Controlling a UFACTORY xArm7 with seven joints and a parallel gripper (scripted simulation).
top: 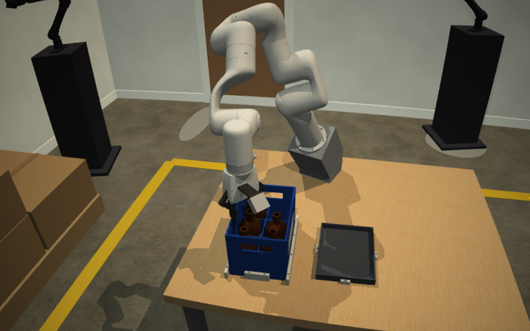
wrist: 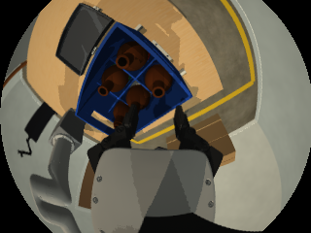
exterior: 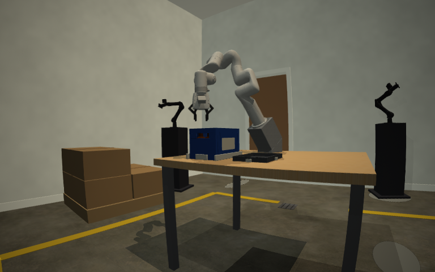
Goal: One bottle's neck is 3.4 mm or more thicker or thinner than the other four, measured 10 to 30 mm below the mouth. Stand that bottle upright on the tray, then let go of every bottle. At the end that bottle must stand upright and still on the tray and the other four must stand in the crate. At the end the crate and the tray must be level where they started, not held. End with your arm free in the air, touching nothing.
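Right now the glass bottle is 80 mm behind my hand, 20 mm to the left of it and 150 mm below it. Also, from my hand: brown bottle (160 mm behind, 40 mm to the left, 150 mm below); then dark tray (10 mm behind, 340 mm to the left, 220 mm below); then blue crate (70 mm behind, 60 mm to the left, 150 mm below).
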